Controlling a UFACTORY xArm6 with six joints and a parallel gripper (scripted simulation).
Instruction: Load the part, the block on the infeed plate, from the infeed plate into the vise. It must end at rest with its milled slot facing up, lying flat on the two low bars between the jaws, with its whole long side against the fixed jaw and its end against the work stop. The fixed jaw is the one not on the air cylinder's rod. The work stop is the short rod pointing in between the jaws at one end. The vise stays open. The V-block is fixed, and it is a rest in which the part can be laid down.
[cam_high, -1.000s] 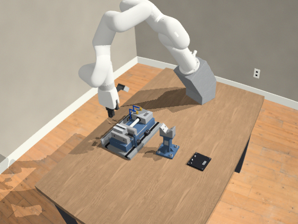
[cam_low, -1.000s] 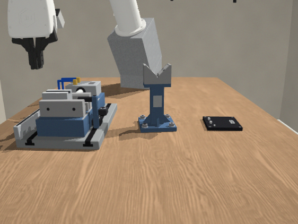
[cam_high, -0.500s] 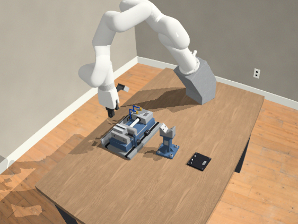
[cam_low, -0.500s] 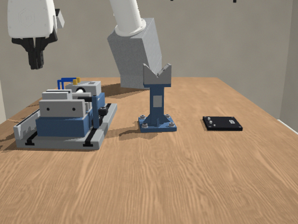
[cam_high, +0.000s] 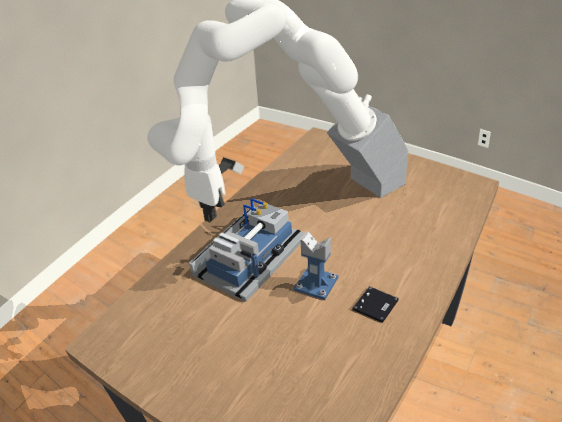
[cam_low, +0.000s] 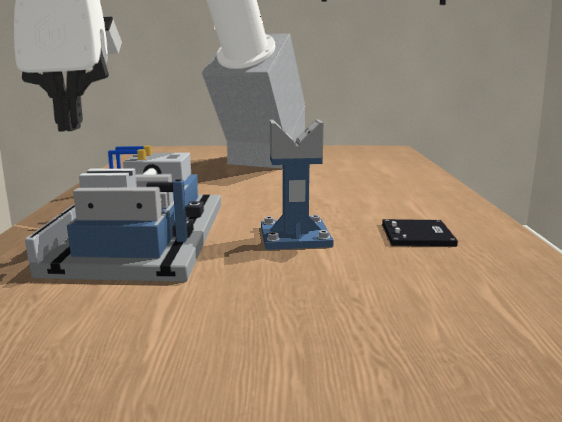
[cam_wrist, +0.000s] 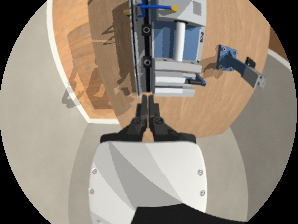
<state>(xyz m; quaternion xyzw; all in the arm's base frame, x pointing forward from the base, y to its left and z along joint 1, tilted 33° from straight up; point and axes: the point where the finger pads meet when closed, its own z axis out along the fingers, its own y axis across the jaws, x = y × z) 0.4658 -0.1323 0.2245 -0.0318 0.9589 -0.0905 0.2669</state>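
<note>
Right now my hand is 4 cm to the right of the part and 8 cm above it. The rest, counted from my hand: fixed jaw 3 cm ahead, 6 cm to the left, 11 cm below; black stop rod 11 cm to the left, 9 cm below; moving jaw 4 cm behind, 6 cm to the left, 11 cm below.
</note>
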